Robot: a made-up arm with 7 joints. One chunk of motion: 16 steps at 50 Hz.
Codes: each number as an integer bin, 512 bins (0 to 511) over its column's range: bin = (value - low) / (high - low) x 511, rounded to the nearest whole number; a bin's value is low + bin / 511 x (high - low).
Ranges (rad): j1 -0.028..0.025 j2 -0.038..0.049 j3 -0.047..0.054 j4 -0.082..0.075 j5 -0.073..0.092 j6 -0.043..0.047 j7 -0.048..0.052
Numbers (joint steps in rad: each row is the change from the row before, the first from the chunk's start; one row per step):
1: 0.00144 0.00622 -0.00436 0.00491 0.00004 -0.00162 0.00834
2: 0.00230 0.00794 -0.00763 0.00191 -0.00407 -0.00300 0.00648
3: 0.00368 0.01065 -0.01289 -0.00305 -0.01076 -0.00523 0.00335
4: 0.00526 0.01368 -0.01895 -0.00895 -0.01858 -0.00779 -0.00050
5: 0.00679 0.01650 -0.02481 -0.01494 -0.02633 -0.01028 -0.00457
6: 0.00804 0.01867 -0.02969 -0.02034 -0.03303 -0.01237 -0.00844
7: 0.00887 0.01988 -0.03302 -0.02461 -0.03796 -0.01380 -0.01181
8: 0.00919 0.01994 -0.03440 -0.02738 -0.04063 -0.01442 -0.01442
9: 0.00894 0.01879 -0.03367 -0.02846 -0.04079 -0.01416 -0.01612
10: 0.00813 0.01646 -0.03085 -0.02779 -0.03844 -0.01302 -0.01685
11: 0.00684 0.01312 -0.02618 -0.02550 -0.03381 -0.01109 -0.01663
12: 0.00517 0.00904 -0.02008 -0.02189 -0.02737 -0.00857 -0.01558
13: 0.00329 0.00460 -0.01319 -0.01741 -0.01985 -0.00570 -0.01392
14: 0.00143 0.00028 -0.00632 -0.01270 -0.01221 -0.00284 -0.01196
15: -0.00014 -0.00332 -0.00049 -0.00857 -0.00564 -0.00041 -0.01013
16: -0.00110 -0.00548 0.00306 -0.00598 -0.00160 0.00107 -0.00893
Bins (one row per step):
1: 284 260 216 283 226 235 288
2: 292 270 199 273 213 227 278
3: 305 286 173 257 193 214 262
4: 321 304 142 238 169 200 243
5: 335 320 112 218 145 186 222
6: 347 333 88 201 124 174 202
7: 355 340 71 187 109 166 185
8: 359 340 64 178 100 162 172
9: 356 334 67 174 100 164 163
10: 348 320 82 176 107 170 159
11: 336 300 105 184 121 181 160
12: 320 276 136 196 141 195 166
13: 302 250 171 210 165 212 174
14: 284 225 206 226 188 228 184
15: 269 204 235 239 209 242 194
16: 259 191 253 247 221 250 200

